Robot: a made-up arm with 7 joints. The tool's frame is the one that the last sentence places. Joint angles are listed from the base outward.
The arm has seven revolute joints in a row. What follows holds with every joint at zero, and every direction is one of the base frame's.
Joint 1 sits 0.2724 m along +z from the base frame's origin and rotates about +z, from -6.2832 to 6.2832 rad.
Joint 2 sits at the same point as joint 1 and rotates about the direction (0, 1, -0.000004), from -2.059 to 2.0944 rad.
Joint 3 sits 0.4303 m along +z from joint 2 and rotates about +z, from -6.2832 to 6.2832 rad.
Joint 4 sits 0.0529 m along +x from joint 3 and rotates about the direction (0, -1, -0.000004), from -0.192 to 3.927 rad.
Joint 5 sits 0.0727 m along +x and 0.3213 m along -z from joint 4 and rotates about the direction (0, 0.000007, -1), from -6.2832 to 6.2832 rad.
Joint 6 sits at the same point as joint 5 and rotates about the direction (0, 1, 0.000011), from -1.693 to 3.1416 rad.
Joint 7 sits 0.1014 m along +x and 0.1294 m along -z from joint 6 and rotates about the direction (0, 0.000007, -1), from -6.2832 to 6.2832 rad.
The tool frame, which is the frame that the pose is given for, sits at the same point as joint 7; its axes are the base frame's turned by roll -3.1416, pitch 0 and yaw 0 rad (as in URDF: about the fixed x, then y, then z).
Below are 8 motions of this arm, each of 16 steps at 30 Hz.
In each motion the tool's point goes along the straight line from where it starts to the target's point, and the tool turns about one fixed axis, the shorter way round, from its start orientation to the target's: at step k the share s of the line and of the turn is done. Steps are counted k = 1, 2, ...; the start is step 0. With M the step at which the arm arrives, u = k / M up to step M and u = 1 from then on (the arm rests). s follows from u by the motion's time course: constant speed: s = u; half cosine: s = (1 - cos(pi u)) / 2; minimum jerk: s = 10 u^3 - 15 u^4 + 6 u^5.
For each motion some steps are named. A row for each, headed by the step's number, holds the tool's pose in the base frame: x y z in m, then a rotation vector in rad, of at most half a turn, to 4 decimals.
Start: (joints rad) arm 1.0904 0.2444 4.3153 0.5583 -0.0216 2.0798 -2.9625
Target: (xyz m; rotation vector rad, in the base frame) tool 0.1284 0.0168 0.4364 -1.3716 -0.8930 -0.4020
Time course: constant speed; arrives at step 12
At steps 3, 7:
3: 0.1151 -0.0745 0.3898 -1.1071 -1.2708 -0.3352
7: 0.1210 -0.0339 0.4105 -1.2298 -1.1067 -0.3664

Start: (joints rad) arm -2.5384 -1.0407 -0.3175 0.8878 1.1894 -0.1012 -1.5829
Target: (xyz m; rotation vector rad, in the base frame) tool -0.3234 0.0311 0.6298 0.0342 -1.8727 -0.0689
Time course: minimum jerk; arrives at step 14
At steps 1, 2, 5, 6, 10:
1: -0.1392 0.2029 0.7484 0.1913 -1.2294 0.1444
2: -0.1429 0.1995 0.7460 0.1885 -1.2425 0.1405
5: -0.1841 0.1610 0.7195 0.1562 -1.3879 0.0960
6: -0.2066 0.1401 0.7050 0.1380 -1.4668 0.0709
10: -0.2967 0.0560 0.6470 0.0593 -1.7805 -0.0354

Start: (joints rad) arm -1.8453 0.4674 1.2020 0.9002 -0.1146 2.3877 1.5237
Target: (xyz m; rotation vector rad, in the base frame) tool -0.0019 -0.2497 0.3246 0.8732 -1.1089 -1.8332
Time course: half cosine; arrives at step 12
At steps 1, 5, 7, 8, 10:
1: 0.1515 -0.2196 0.3839 1.2248 -1.4478 -1.9275
5: 0.0963 -0.2304 0.3626 1.0957 -1.3247 -1.9004
7: 0.0559 -0.2383 0.3469 1.0031 -1.2354 -1.8755
8: 0.0371 -0.2420 0.3397 0.9605 -1.1941 -1.8626
10: 0.0086 -0.2476 0.3286 0.8965 -1.1316 -1.8414

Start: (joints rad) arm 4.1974 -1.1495 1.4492 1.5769 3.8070 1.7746 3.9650
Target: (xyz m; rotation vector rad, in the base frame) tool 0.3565 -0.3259 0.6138 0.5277 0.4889 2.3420
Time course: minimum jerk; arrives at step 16
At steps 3, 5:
3: 0.6128 0.2022 0.6560 -0.1252 -0.8168 -2.7944
5: 0.5775 0.1294 0.6502 -0.2019 -0.8210 -2.9212

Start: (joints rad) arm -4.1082 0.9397 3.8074 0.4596 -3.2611 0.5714 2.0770
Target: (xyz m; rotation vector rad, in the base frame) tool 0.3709 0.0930 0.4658 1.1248 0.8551 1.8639
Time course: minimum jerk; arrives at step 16
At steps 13, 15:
13: 0.3643 0.0886 0.4669 1.1272 0.8611 1.8169
15: 0.3706 0.0928 0.4659 1.1249 0.8554 1.8618

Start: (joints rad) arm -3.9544 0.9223 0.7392 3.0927 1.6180 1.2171 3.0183
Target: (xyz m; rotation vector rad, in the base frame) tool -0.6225 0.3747 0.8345 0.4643 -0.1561 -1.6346
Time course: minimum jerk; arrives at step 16
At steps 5, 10, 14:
5: -0.5314 0.4355 0.8553 0.7483 -0.0255 -1.3024
10: -0.5919 0.3951 0.8415 0.5636 -0.1118 -1.5262
14: -0.6207 0.3759 0.8349 0.4702 -0.1535 -1.6284

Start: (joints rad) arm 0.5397 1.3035 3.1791 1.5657 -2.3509 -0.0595 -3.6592
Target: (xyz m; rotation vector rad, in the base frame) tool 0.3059 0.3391 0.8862 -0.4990 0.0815 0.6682
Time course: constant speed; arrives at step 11
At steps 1, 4, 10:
1: 0.2899 0.0861 0.8632 0.0665 -0.2742 0.8048
4: 0.2947 0.1620 0.8701 -0.1050 -0.1682 0.7697
10: 0.3043 0.3138 0.8839 -0.4433 0.0456 0.6844

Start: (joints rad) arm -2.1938 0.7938 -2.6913 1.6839 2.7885 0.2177 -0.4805
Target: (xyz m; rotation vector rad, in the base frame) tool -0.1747 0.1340 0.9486 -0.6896 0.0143 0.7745
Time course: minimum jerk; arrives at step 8
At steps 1, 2, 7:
1: -0.1735 0.1080 0.9560 -0.6380 -0.0759 0.3779
2: -0.1736 0.1103 0.9553 -0.6432 -0.0681 0.4131
7: -0.1747 0.1336 0.9487 -0.6889 0.0128 0.7680

